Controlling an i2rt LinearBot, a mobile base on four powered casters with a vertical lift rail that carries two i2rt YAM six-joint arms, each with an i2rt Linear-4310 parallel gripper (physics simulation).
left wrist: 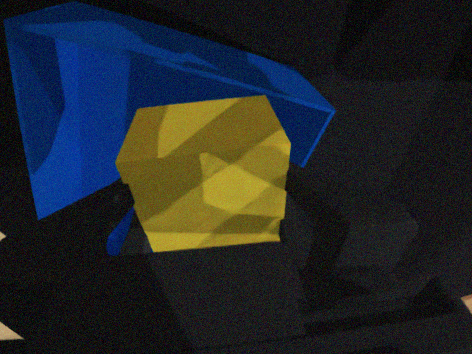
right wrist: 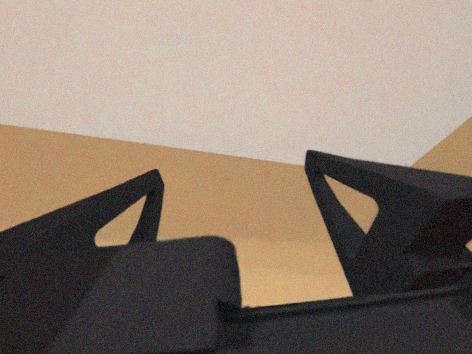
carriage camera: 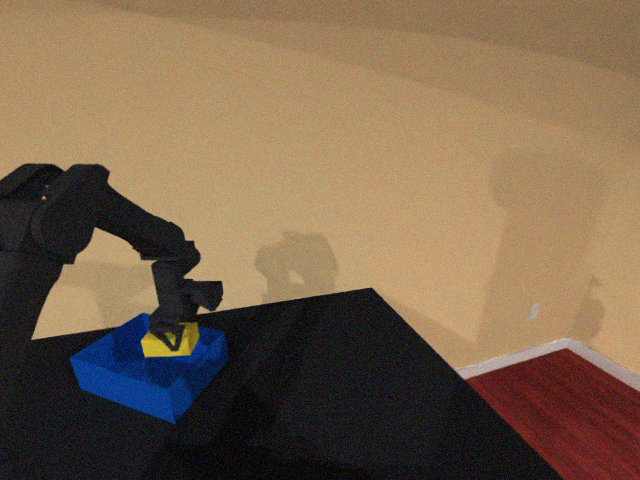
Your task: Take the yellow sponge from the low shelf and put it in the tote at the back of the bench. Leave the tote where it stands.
Note:
I see my left gripper (carriage camera: 181, 341), my right gripper (right wrist: 232, 168) and a yellow sponge (carriage camera: 152, 347).
The yellow sponge is seen too in the left wrist view (left wrist: 212, 173). My left gripper is seen too in the left wrist view (left wrist: 210, 167). The right wrist view misses the yellow sponge: it is out of frame.

